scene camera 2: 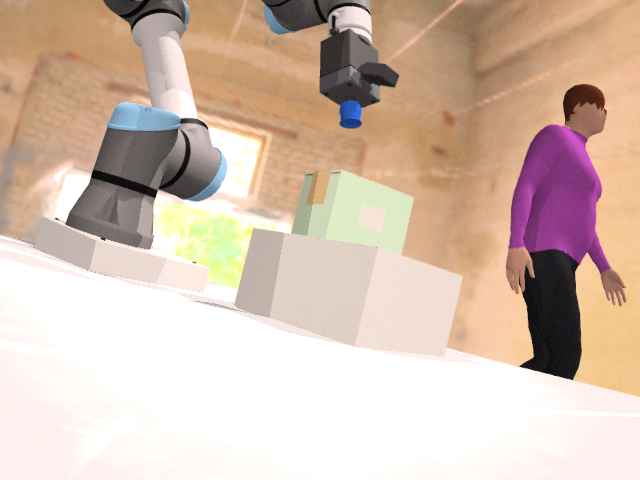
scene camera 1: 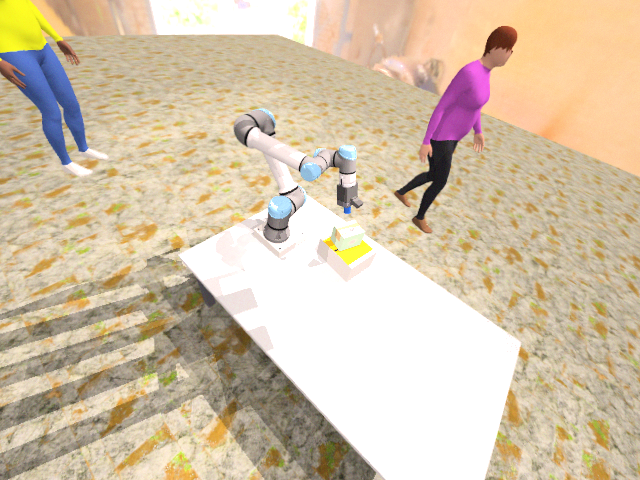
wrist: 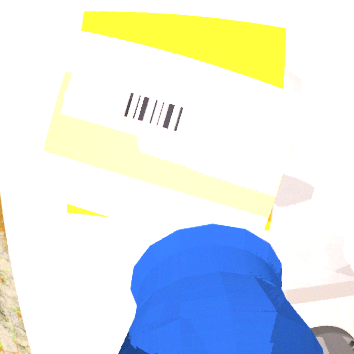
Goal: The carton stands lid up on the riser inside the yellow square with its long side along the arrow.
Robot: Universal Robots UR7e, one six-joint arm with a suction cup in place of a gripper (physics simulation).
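Observation:
The pale green carton [scene camera 1: 347, 238] [scene camera 2: 361, 211] [wrist: 215, 125] stands on the riser [scene camera 1: 356, 270] [scene camera 2: 320, 289]. A barcode and a lengthwise tape strip show on its top in the wrist view, and tape runs down one end in scene camera 2. The yellow square [scene camera 1: 352, 253] [wrist: 200, 42] shows around parts of it; the carton's long side is skewed to the square's edges. A small black mark [scene camera 1: 336, 250] shows beside the carton; the rest of the arrow is hidden. My blue suction cup [scene camera 1: 347, 210] [scene camera 2: 350, 122] [wrist: 207, 245] is off, holds nothing, and hangs above the carton with a gap.
The riser stands on the white table [scene camera 1: 392, 351] [scene camera 2: 258, 408], near its far long edge. The arm's base plate [scene camera 1: 281, 249] [scene camera 2: 129, 268] is beside it. A person in purple [scene camera 1: 460, 111] [scene camera 2: 555, 191] is beyond that edge. A person in yellow [scene camera 1: 25, 25] stands farther off at the left.

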